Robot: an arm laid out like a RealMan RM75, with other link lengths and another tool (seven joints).
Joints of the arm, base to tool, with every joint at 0 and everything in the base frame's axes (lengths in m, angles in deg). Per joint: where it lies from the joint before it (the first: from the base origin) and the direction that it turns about. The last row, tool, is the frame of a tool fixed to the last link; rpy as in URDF.
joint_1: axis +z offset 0 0 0.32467
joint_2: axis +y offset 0 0 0
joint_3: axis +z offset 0 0 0.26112
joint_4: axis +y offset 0 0 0
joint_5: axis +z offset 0 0 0.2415
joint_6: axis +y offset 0 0 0
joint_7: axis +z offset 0 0 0.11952
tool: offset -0.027 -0.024 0.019 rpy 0 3.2 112.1
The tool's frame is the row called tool.
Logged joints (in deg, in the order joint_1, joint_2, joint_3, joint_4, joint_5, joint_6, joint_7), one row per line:
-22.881 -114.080 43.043 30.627 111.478 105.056 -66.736
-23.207 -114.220 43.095 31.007 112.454 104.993 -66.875
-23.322 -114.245 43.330 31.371 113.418 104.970 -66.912
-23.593 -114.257 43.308 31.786 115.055 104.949 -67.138
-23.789 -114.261 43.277 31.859 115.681 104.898 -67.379
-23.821 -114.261 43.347 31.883 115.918 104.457 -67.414
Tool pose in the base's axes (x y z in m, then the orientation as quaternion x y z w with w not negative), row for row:
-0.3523 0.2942 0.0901 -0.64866 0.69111 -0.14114 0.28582
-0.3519 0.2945 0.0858 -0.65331 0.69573 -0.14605 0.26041
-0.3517 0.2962 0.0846 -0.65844 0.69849 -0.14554 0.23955
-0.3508 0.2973 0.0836 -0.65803 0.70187 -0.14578 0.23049
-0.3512 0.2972 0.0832 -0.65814 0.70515 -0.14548 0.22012
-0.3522 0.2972 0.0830 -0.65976 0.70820 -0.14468 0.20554
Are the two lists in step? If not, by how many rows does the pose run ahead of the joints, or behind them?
The pose runs 2 rows behind the joints: the pose in row i belongs to the joints in row i - 2.
